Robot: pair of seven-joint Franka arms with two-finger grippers.
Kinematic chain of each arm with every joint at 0, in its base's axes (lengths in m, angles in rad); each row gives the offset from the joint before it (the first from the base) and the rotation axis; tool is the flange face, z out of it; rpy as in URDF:
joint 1: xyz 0 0 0.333 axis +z
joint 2: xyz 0 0 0 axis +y
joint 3: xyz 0 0 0.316 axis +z
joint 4: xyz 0.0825 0 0 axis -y
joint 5: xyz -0.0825 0 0.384 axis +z
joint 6: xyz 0 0 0 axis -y
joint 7: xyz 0.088 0 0 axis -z
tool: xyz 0 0 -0.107 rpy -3.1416 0 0
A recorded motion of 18 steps. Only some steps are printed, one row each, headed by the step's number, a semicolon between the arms.
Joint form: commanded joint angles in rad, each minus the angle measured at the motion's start. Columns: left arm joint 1, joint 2, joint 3, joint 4, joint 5, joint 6, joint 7; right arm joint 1, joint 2, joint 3, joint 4, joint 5, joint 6, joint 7.
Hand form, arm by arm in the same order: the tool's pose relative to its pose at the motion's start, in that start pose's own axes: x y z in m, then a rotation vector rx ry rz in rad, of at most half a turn. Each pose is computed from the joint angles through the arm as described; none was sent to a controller.
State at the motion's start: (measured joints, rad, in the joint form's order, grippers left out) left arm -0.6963 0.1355 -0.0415 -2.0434 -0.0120 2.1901 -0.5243; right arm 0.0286 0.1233 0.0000 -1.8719 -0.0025 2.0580 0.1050
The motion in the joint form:
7: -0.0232 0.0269 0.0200 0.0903 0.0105 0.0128 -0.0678; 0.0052 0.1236 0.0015 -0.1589 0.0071 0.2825 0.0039
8: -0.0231 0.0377 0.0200 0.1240 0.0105 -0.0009 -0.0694; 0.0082 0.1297 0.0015 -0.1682 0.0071 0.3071 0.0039
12: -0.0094 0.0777 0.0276 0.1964 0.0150 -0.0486 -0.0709; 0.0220 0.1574 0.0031 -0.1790 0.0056 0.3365 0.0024
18: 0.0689 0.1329 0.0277 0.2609 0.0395 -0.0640 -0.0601; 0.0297 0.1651 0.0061 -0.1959 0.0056 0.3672 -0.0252
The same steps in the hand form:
7: 0.0206 0.0144 -0.0265 -0.0316 0.0700 -0.0579; -0.0099 -0.0034 0.1206 0.0063 -0.0007 0.0017
8: 0.0267 0.0180 -0.0344 -0.0368 0.0776 -0.0595; -0.0106 -0.0052 0.1259 0.0074 0.0084 -0.0013
12: 0.0454 0.0136 -0.0395 -0.0240 0.0678 -0.0800; -0.0136 -0.0141 0.1442 0.0067 -0.0006 -0.0190
18: 0.0828 -0.0241 -0.0345 0.0001 0.0749 -0.1356; -0.0174 -0.0200 0.1529 0.0089 0.0054 -0.0570

